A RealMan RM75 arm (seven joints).
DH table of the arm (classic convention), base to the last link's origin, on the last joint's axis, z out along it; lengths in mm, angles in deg. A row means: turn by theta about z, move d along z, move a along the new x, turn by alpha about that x. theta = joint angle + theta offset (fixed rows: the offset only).
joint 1: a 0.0; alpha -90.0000; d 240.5; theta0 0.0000
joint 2: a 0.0; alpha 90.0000; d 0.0; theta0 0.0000
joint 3: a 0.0; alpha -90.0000; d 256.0; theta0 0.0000
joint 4: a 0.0; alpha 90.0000; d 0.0; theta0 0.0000
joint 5: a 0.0; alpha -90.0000; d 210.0; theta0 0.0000
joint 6: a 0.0; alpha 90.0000; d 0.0; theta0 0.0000
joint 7: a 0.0; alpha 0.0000; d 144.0; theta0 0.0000
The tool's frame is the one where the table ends.
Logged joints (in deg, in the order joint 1, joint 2, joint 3, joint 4, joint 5, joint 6, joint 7), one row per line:
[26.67, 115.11, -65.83, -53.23, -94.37, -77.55, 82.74]
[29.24, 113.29, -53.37, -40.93, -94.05, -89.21, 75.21]
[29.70, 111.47, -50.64, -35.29, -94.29, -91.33, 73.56]
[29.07, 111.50, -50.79, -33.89, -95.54, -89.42, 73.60]
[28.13, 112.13, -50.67, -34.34, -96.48, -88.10, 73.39]
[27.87, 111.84, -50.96, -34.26, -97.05, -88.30, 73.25]
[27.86, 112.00, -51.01, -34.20, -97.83, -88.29, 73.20]
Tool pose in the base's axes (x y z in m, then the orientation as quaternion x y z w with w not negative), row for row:
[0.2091, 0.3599, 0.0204, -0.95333, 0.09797, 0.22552, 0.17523]
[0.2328, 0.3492, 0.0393, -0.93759, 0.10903, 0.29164, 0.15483]
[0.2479, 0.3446, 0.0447, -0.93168, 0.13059, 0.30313, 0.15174]
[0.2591, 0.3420, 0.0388, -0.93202, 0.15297, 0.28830, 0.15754]
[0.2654, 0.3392, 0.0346, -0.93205, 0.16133, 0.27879, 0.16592]
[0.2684, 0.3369, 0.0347, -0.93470, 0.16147, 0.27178, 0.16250]
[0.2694, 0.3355, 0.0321, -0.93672, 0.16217, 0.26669, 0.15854]
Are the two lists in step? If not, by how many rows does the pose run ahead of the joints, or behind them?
They are in step.
